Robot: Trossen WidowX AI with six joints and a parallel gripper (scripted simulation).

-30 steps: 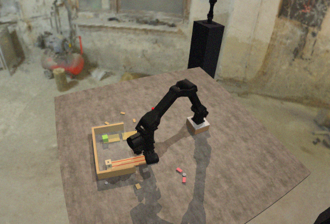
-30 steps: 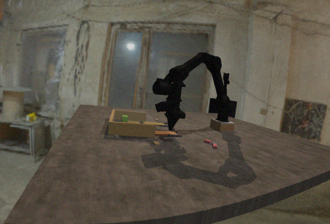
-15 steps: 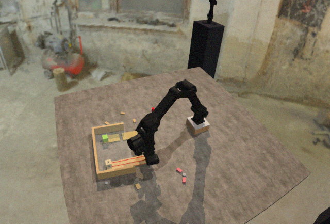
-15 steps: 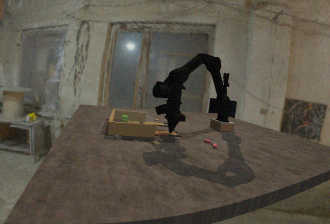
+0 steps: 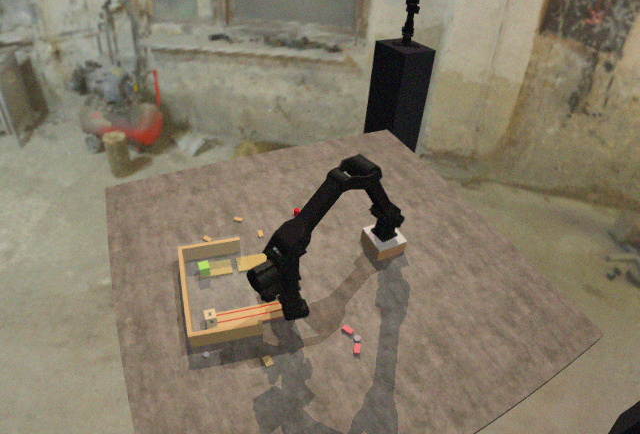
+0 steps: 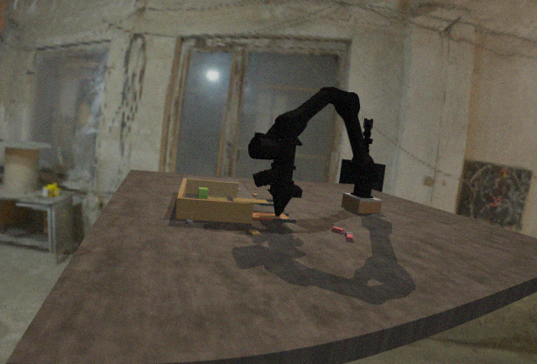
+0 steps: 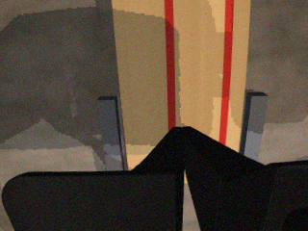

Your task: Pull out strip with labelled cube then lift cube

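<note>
The striped strip is 10 cm ahead of my gripper tip and 3 cm to the right of it. The rest, counted from my gripper tip: cube marked x: 20 cm ahead, 6 cm to the right, 1 cm above; then red peg: 23 cm behind, 32 cm to the right; then grey disc: 10 cm behind, 18 cm to the left.
</note>
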